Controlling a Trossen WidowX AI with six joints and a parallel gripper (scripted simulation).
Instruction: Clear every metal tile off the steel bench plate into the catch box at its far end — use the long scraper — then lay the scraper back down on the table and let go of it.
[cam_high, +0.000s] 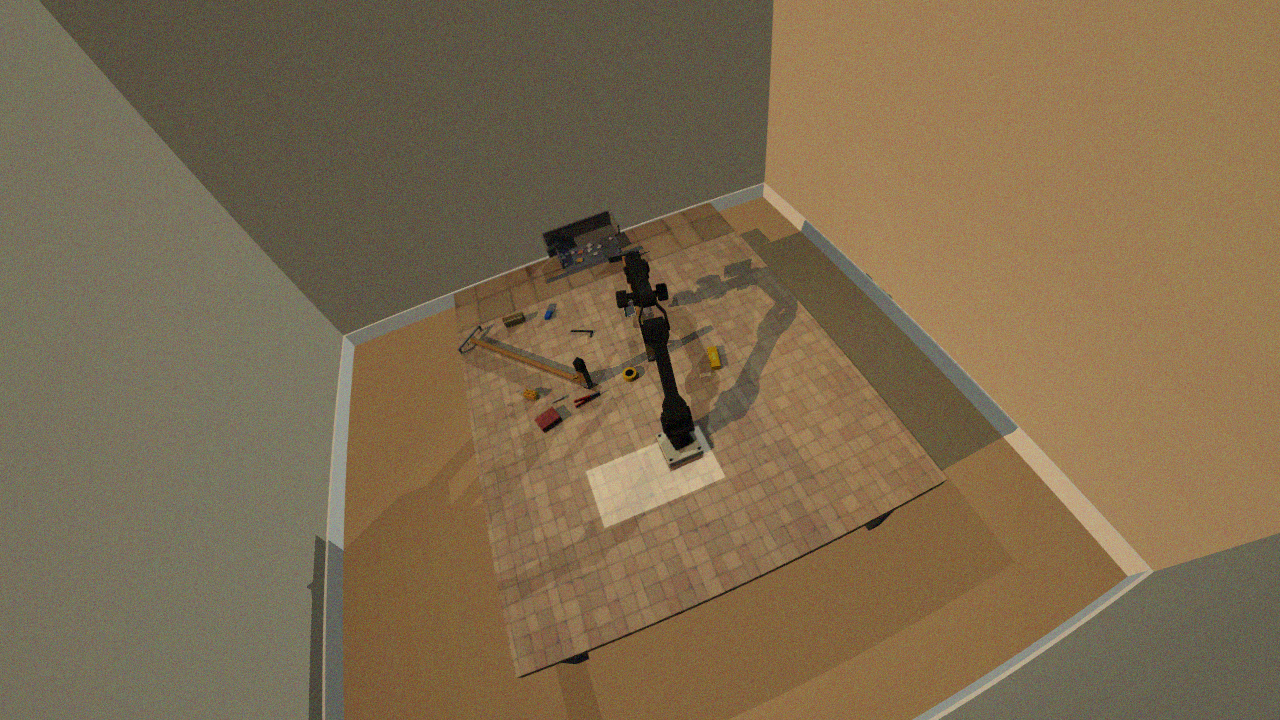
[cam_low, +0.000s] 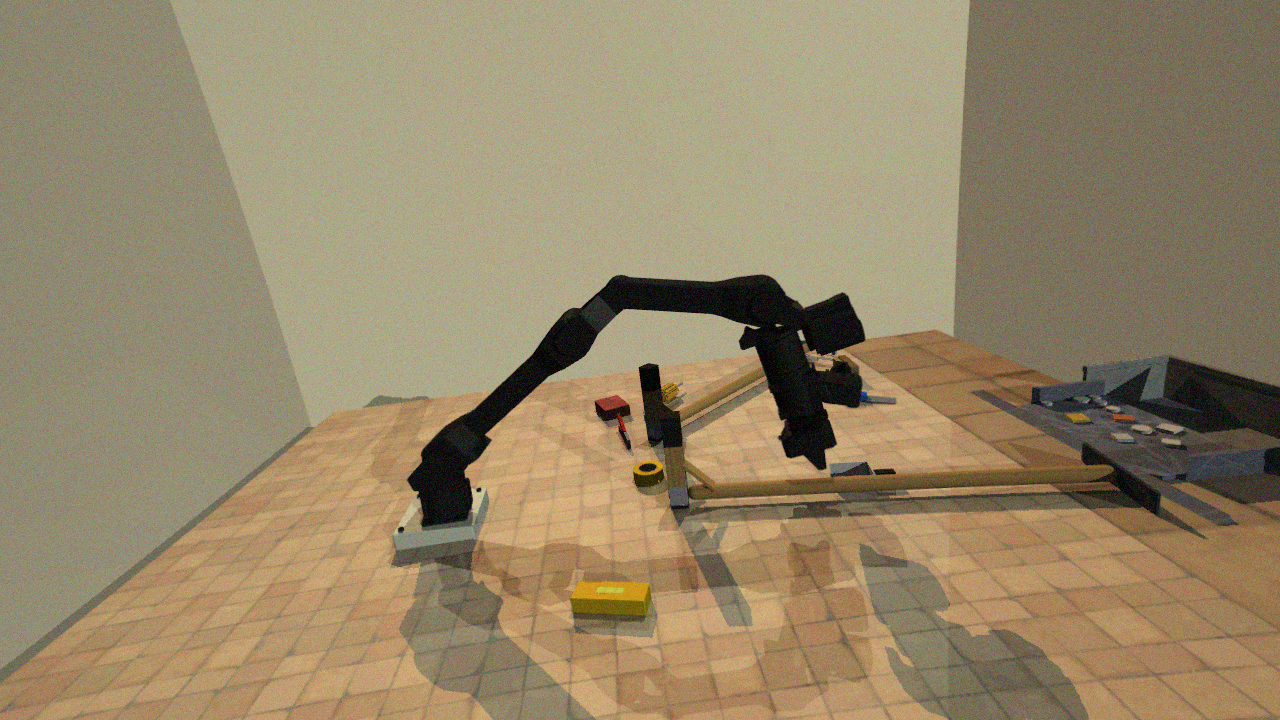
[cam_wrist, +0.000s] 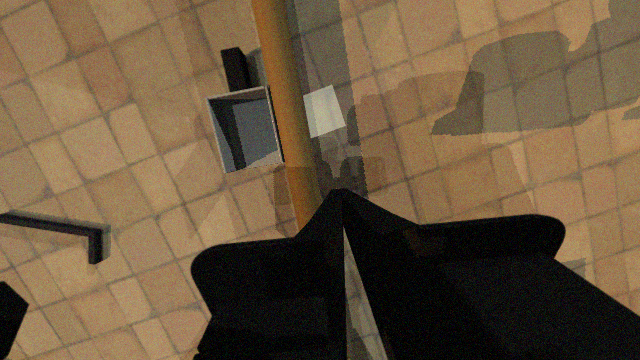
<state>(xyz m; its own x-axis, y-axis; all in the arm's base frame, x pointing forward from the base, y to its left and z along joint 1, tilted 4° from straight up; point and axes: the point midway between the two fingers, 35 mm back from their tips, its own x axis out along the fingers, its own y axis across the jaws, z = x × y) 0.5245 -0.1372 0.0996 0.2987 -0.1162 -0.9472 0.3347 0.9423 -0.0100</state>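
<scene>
My gripper tip is now 8 cm short of the small grey box, 4 cm to the right of it and 5 cm above it. Also, from my gripper tip: yellow tape roll: 22 cm behind, 17 cm to the left, 5 cm below; then yellow block: 31 cm behind, 10 cm to the right, 4 cm below; then hex key: 5 cm ahead, 23 cm to the left, 6 cm below.
</scene>
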